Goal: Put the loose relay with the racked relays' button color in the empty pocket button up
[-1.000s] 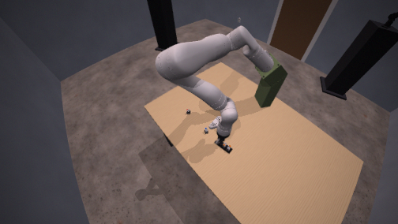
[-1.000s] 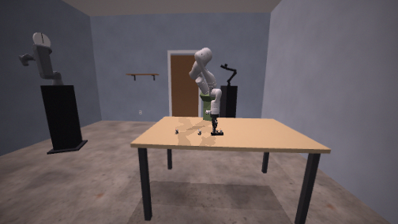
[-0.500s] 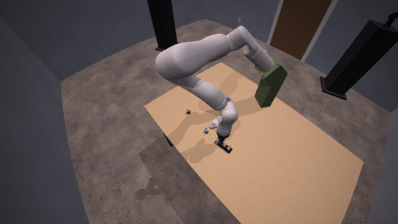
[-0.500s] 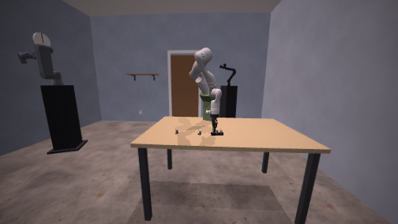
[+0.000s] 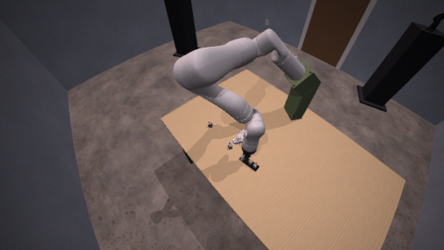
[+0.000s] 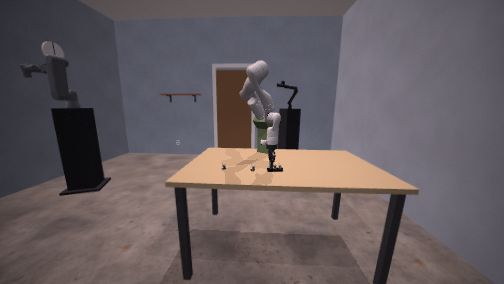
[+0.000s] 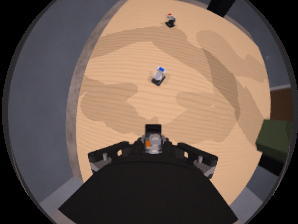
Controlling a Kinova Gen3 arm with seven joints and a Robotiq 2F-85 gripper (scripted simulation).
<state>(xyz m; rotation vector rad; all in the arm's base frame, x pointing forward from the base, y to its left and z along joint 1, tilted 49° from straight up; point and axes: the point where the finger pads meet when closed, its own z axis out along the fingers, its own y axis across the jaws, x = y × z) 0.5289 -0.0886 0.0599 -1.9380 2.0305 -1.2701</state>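
Now: hand 40 mm above the rack, 30 mm to the right of it and 10 mm short of it.
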